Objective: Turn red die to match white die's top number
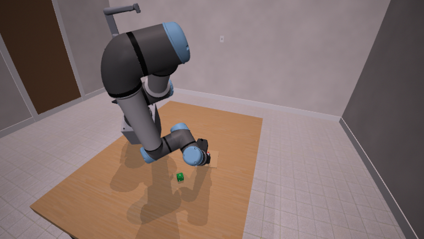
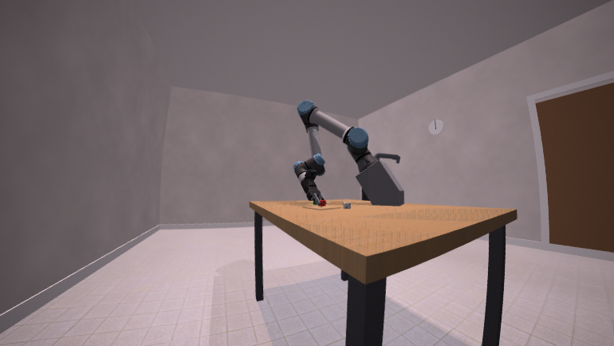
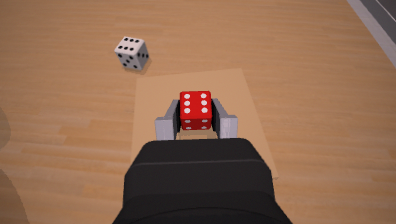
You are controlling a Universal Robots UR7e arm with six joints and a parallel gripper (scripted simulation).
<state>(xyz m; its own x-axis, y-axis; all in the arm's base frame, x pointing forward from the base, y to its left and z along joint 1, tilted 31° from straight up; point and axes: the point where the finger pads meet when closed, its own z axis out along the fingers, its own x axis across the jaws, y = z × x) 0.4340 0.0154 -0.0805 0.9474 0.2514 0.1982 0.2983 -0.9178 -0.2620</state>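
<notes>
Right now the red die is 10 mm to the left of my hand and 10 mm below it. The rest, counted from my hand: white die: 100 mm behind, 90 mm to the left, 20 mm below; then green die: 190 mm to the right, 60 mm behind, 20 mm below; then tan mat: 30 mm below, 10 mm to the left.
</notes>
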